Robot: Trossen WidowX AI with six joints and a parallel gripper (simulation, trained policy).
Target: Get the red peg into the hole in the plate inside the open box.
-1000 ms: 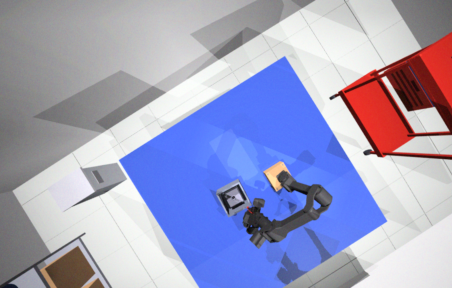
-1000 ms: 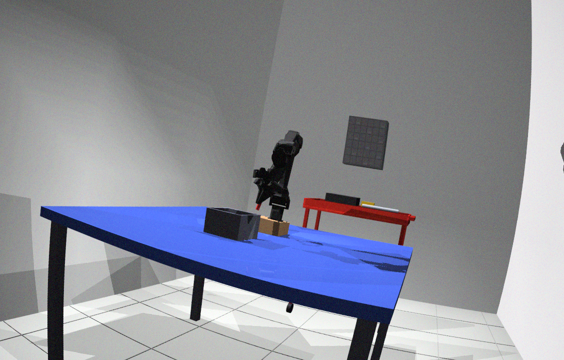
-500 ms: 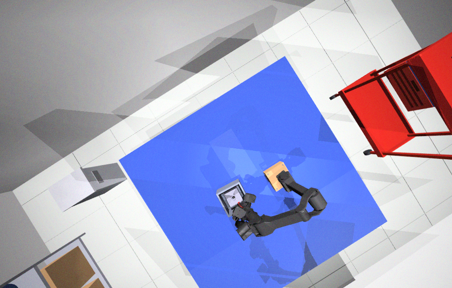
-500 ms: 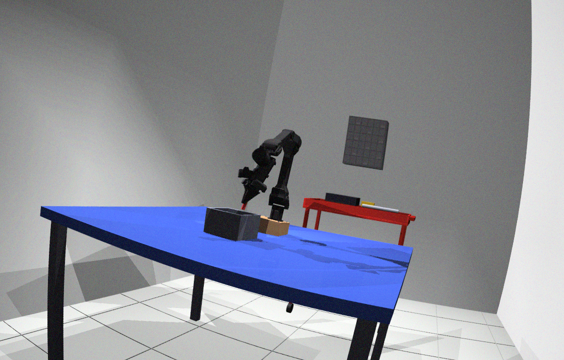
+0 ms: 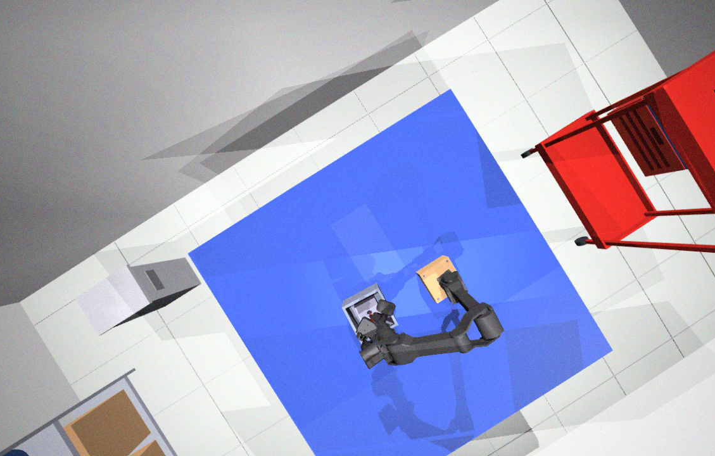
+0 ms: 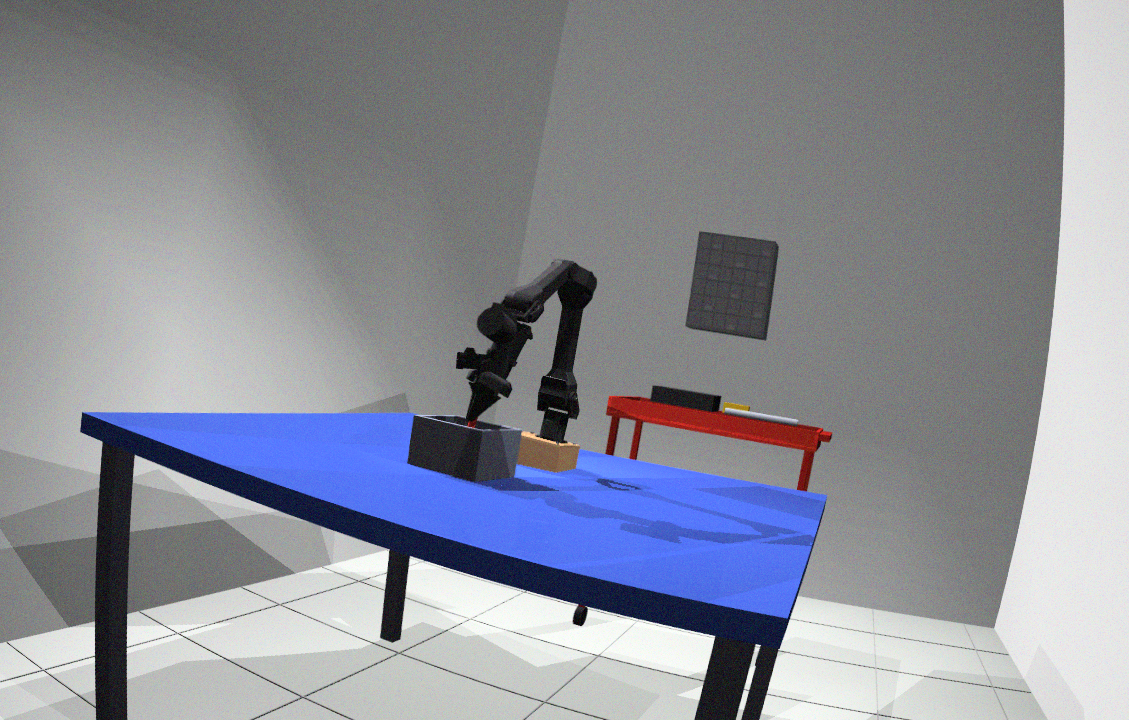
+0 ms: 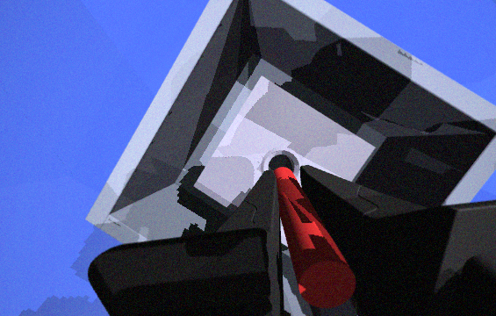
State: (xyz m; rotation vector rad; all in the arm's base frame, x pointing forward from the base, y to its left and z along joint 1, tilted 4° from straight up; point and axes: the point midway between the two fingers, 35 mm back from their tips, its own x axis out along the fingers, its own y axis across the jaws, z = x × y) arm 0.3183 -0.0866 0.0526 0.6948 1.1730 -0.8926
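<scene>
The red peg is 10 mm to the left of my gripper tip, 10 mm behind it and 10 mm above it. Also, from my gripper tip: pale plate 60 mm below; grey box 80 mm below.
</scene>
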